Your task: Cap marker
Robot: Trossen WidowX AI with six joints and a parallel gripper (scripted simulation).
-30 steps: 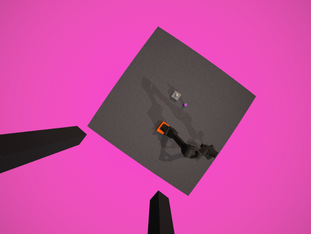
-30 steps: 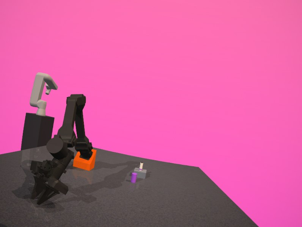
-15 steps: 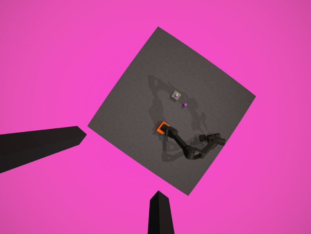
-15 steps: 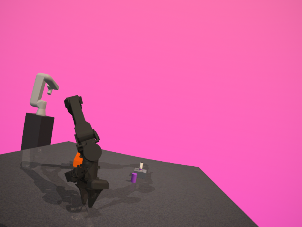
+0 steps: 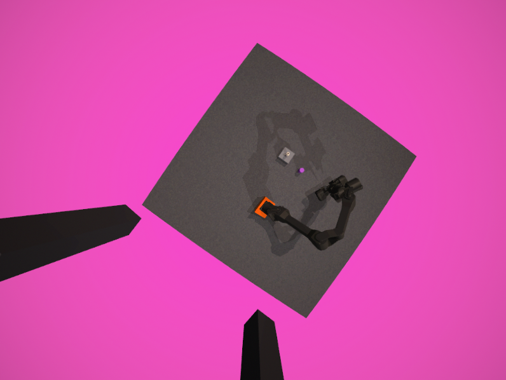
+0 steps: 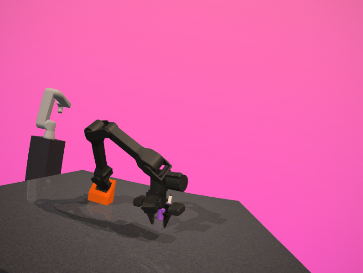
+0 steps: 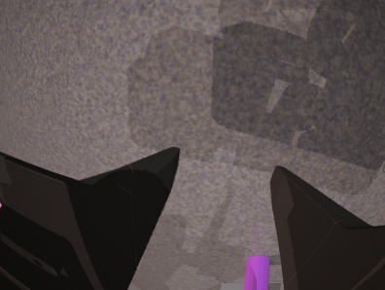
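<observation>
My gripper tip is now 20 mm past the purple cap, 170 mm to the right of it and 10 mm above it. The rest, counted from my gripper tip: grey holder block (10 mm behind, 300 mm to the left, 20 mm below).
</observation>
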